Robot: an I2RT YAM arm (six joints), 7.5 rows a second.
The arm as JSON. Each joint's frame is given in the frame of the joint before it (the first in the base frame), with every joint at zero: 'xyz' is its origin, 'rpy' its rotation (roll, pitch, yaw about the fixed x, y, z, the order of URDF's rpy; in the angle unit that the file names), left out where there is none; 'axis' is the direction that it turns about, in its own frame. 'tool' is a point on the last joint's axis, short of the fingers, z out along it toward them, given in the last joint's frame.
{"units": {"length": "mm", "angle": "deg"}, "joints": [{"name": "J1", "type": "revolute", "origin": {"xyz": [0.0, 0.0, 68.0]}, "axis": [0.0, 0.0, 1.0]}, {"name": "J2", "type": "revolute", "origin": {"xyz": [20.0, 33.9, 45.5]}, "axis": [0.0, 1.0, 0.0]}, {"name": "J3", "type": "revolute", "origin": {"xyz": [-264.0, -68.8, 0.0]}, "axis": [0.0, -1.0, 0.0]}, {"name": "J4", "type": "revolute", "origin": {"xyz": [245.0, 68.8, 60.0]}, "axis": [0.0, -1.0, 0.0]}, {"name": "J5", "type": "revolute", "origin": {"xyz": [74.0, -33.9, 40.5]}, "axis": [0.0, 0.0, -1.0]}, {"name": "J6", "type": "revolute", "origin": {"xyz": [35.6, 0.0, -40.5]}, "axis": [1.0, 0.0, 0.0]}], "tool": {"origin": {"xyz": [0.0, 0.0, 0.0], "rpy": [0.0, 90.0, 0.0]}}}
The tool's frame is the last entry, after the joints.
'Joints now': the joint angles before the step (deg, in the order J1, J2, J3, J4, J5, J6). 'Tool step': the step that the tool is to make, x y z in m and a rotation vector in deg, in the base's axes. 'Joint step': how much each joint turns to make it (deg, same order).
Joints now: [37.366, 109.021, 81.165, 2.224, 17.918, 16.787]
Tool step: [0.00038, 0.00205, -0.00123, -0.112, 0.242, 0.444]
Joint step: [0.157, 0.394, 0.346, -0.189, -0.284, -0.076]
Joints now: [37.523, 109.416, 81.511, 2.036, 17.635, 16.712]
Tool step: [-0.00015, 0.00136, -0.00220, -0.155, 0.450, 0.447]
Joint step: [0.122, 0.287, 0.060, -0.222, -0.359, -0.007]
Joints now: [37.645, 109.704, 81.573, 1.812, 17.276, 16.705]
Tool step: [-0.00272, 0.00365, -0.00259, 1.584, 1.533, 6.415]
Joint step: [0.068, -0.053, -0.563, 0.477, -6.660, -0.878]
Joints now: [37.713, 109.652, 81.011, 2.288, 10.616, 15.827]
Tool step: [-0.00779, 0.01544, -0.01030, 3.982, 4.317, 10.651]
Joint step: [1.288, 1.268, -0.216, 0.483, -10.974, 0.947]
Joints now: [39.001, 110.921, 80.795, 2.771, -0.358, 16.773]
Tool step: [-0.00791, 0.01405, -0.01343, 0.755, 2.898, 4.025]
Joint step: [1.749, 1.636, -0.220, 0.151, -3.158, 1.072]
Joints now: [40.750, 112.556, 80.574, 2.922, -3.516, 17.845]
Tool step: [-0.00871, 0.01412, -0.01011, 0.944, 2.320, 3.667]
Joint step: [1.834, 1.435, 0.024, 0.396, -2.703, 1.054]
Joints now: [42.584, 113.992, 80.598, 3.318, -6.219, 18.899]
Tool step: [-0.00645, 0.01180, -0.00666, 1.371, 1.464, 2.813]
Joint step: [1.449, 1.254, 0.201, 1.063, -2.184, 1.057]
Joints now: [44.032, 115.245, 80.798, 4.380, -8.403, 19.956]
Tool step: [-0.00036, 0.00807, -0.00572, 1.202, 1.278, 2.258]
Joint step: [0.565, 1.603, 0.955, 0.686, -2.344, 0.679]
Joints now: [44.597, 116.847, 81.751, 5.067, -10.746, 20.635]
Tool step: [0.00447, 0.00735, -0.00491, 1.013, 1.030, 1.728]
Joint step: [0.096, 2.146, 2.016, 0.200, -2.136, 0.444]
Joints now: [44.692, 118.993, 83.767, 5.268, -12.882, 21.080]
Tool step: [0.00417, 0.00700, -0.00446, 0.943, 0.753, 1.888]
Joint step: [0.088, 2.033, 1.982, 0.215, -2.159, 0.148]
